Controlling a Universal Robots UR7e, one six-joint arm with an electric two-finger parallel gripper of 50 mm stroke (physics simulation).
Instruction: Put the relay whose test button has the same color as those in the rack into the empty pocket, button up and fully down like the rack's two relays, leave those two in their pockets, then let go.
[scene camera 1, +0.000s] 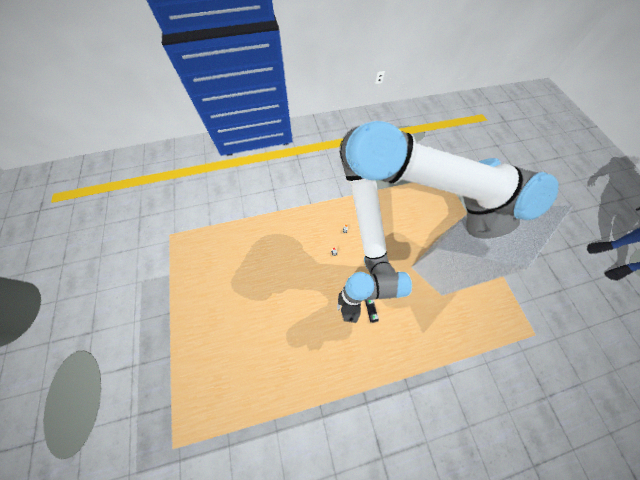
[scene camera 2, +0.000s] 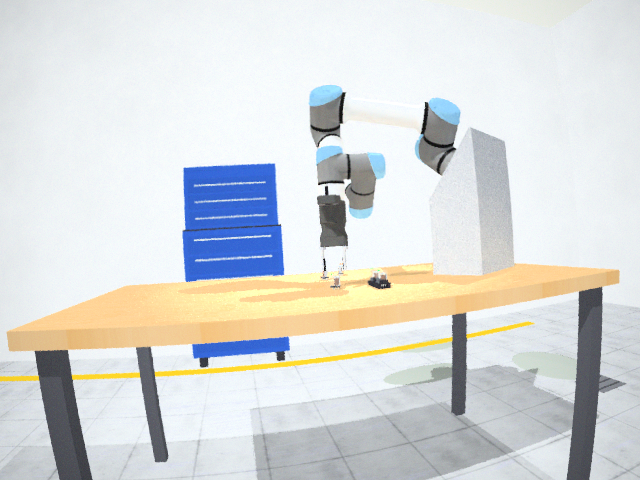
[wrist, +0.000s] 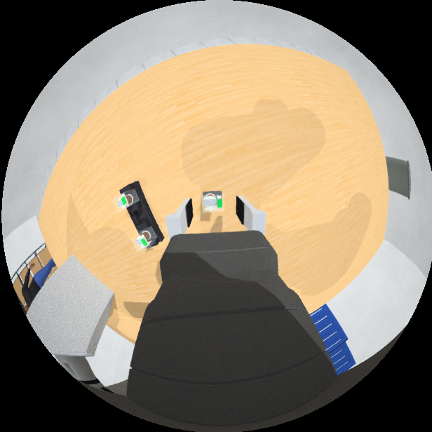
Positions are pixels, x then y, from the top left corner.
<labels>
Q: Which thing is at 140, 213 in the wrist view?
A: A black rack.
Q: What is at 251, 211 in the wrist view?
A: The gripper.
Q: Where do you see the gripper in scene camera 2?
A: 334, 270
</labels>
